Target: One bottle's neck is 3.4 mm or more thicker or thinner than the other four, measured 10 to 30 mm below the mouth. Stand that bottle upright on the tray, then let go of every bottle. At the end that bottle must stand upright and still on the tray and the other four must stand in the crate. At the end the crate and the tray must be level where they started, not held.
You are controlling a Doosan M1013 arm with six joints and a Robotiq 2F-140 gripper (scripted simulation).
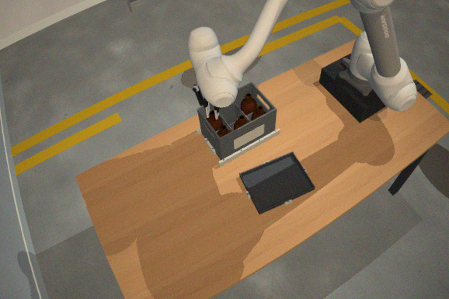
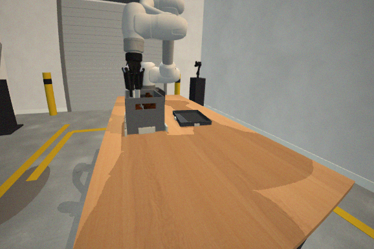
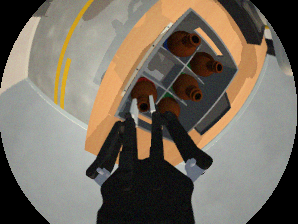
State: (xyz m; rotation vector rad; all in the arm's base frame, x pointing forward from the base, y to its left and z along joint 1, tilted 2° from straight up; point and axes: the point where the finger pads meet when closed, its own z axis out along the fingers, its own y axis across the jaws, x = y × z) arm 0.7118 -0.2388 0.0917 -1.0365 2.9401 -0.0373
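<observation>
The grey crate lies 8 cm behind my hand, 5 cm to the left of it and 9 cm below it. Also, from my hand: dark tray 5 cm behind, 35 cm to the left, 16 cm below; then glass bottle 8 cm behind, 10 cm to the left, 9 cm below.
</observation>
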